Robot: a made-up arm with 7 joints.
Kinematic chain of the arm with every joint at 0, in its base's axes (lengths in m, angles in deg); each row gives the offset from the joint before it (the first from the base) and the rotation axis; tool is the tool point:
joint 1: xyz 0 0.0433 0 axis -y
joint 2: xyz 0 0.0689 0 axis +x
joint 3: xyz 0 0 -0.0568 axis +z
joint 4: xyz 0 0 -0.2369 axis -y
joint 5: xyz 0 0 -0.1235 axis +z
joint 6: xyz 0 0 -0.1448 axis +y
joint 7: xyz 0 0 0 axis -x
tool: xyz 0 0 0
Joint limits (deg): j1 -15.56..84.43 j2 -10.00..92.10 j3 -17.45..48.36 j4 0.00..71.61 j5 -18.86..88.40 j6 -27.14..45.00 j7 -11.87..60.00
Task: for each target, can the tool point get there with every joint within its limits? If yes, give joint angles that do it. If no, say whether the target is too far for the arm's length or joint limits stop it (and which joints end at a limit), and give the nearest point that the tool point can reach.
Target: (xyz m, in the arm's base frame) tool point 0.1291 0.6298 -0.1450
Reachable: yes | joints 12.45 71.21 3.80 20.74 2.06 -6.09 -0.53
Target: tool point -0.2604 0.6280 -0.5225
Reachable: no: too far | nearest point -0.1121 0.4881 -0.4025 | short by 0.237 m
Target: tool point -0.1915 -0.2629 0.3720
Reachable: no: joint limits stop it (at a limit: joint 1, joint 2, joint 3, joint 4) | nearest point 0.3812 -0.0287 0.2069 | short by 0.640 m
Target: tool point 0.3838 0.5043 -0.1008
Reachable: yes | joints 67.36 41.39 32.13 13.93 28.60 24.05 23.25
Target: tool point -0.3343 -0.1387 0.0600
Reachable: no: joint limits stop it (at a limit: joint 1, joint 2, joint 4) | nearest point -0.1485 0.0146 -0.5332 | short by 0.640 m
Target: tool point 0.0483 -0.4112 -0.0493
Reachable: no: joint limits stop it (at a limit: joint 2, joint 3, joint 4) | nearest point 0.3035 -0.0287 -0.3098 | short by 0.529 m
